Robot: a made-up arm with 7 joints.
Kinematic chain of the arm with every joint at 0, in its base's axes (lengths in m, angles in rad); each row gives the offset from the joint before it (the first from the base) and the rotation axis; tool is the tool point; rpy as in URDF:
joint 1: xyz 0.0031 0.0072 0.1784 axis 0 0.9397 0.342
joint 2: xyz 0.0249 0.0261 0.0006 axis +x
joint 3: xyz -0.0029 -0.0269 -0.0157 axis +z
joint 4: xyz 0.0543 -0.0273 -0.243 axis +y
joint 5: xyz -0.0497 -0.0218 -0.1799 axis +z
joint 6: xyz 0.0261 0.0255 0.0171 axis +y
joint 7: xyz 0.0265 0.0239 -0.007 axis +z
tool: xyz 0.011 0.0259 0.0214 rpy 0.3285 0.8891 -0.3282
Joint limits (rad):
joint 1: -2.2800..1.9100
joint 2: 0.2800..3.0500
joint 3: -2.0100..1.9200
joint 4: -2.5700..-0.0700
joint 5: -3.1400..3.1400
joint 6: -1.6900..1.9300
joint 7: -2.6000..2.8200
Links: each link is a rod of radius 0.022 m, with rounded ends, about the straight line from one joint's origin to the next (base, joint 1, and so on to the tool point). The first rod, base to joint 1, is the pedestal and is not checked.
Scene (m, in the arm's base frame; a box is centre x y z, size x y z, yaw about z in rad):
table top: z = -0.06
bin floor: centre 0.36 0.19 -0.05 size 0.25 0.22 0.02 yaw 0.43
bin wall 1: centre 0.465 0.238 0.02 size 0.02 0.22 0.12 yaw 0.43
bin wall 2: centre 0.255 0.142 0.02 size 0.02 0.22 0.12 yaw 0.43
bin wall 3: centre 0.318 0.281 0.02 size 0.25 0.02 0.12 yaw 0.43
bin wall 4: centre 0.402 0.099 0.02 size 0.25 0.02 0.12 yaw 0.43
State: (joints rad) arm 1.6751 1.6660 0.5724 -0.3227 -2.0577 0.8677 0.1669
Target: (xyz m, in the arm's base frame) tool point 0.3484 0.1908 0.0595
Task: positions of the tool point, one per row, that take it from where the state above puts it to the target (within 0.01 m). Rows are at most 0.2 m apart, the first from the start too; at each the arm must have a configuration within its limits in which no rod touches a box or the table.
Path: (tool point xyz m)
1: -0.0386 0.4901 0.1227
2: 0.1394 0.4462 0.1094
3: 0.2776 0.3368 0.1279
4: 0.3484 0.1908 0.1647
5: 0.3484 0.1908 0.0595

